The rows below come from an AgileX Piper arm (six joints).
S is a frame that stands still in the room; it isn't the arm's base.
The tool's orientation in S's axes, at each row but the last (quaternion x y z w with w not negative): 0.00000 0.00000 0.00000 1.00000; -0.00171 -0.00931 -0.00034 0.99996; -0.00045 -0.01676 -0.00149 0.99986; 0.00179 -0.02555 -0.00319 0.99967; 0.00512 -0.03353 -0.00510 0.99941; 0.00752 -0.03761 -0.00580 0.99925; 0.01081 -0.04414 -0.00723 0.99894; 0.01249 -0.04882 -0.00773 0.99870; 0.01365 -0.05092 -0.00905 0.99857
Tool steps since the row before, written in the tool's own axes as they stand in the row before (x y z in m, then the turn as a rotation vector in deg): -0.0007 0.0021 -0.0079 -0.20 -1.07 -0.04; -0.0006 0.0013 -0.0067 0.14 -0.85 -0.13; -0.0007 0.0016 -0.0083 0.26 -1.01 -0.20; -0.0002 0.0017 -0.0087 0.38 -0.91 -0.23; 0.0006 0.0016 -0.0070 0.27 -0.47 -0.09; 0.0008 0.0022 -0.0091 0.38 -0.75 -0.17; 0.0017 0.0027 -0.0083 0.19 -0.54 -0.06; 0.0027 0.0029 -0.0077 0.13 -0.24 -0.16; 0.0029 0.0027 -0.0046 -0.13 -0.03 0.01
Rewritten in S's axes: -0.0007 0.0021 -0.0079 -0.20 -1.07 -0.04; -0.0005 0.0013 -0.0067 0.14 -0.85 -0.12; -0.0004 0.0016 -0.0083 0.26 -1.01 -0.19; 0.0003 0.0017 -0.0087 0.39 -0.91 -0.21; 0.0011 0.0017 -0.0069 0.27 -0.47 -0.08; 0.0015 0.0023 -0.0090 0.38 -0.75 -0.15; 0.0025 0.0028 -0.0081 0.19 -0.54 -0.06; 0.0035 0.0030 -0.0073 0.14 -0.24 -0.15; 0.0034 0.0028 -0.0042 -0.13 -0.03 0.00
